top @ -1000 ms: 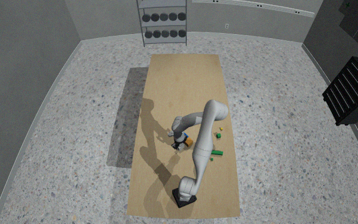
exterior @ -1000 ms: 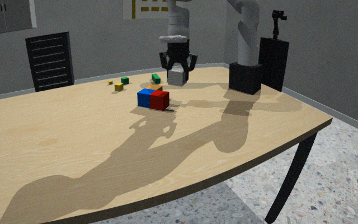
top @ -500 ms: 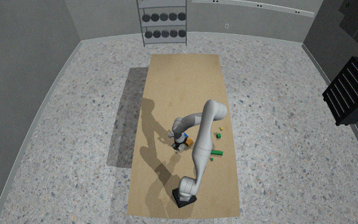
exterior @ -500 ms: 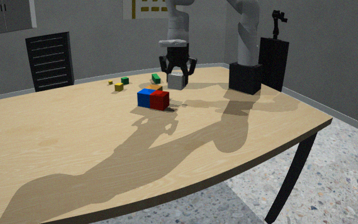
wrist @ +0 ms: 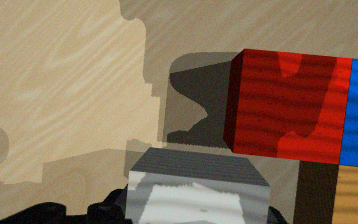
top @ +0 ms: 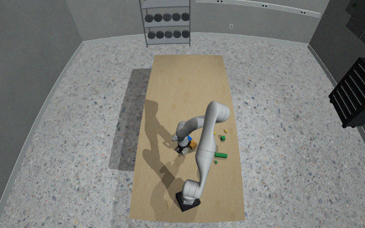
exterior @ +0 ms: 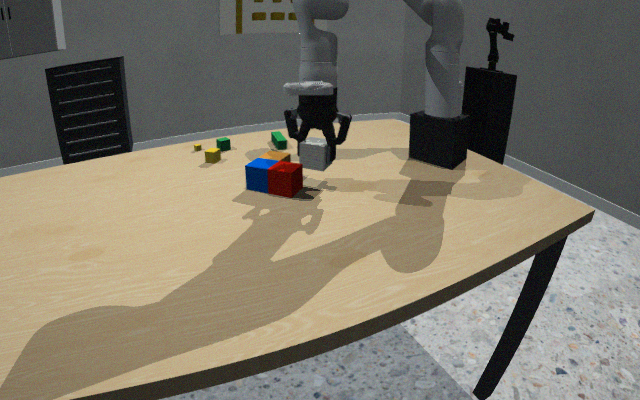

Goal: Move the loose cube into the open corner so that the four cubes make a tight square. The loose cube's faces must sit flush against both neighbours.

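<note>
The red cube lies 7 cm ahead of my hand, 1 cm to the left of it and 4 cm below it. Round my hand: blue cube (11 cm ahead, 2 cm to the right, 4 cm below); then long green block (30 cm to the right, 6 cm below); then white cube (right at my hand).
</note>
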